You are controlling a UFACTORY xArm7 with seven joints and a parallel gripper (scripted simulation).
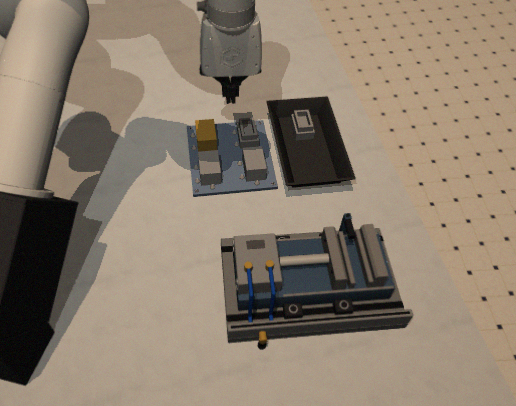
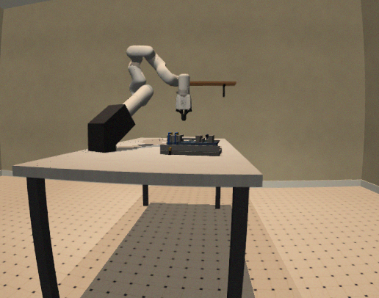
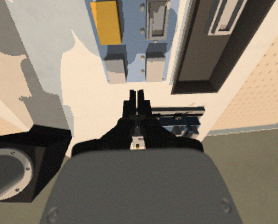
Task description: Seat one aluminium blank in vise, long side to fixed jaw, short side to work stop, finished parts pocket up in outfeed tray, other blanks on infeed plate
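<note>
The brass blank is 170 mm below my hand, 60 mm behind it and 40 mm to the left of it. From my hand the other things lie so: hosed end block 280 mm to the right, 120 mm below, 70 mm ahead.
</note>
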